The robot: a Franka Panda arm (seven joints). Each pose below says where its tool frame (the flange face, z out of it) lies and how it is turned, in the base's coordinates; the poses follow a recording.
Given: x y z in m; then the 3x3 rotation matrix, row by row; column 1 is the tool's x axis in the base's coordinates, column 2 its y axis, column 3 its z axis. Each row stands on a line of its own.
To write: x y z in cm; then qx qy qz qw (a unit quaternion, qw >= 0). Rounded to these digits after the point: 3 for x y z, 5 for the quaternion.
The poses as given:
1:
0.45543 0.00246 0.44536
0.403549 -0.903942 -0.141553
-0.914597 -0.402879 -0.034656
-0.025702 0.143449 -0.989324
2:
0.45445 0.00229 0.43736
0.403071 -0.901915 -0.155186
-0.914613 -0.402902 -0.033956
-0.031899 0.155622 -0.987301
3:
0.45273 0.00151 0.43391
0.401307 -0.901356 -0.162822
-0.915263 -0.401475 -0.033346
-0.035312 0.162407 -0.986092
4:
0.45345 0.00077 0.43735
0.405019 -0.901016 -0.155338
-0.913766 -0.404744 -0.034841
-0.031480 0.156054 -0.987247
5:
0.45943 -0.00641 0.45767
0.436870 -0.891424 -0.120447
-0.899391 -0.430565 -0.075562
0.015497 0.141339 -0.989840
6:
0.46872 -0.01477 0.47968
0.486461 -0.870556 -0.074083
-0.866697 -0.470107 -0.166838
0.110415 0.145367 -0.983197
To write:
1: 45.543 0.246 44.536 0.83603 -0.54381 -0.05001 0.05326
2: 45.445 0.229 43.736 0.83565 -0.54344 -0.05597 0.05672
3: 45.273 0.151 43.391 0.83500 -0.54390 -0.05932 0.05861
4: 45.345 0.077 43.735 0.83621 -0.54256 -0.05585 0.05707
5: 45.943 -0.641 45.767 0.84517 -0.52972 -0.03104 0.06416
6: 46.872 -1.477 47.968 0.85729 -0.50661 0.01060 0.09104
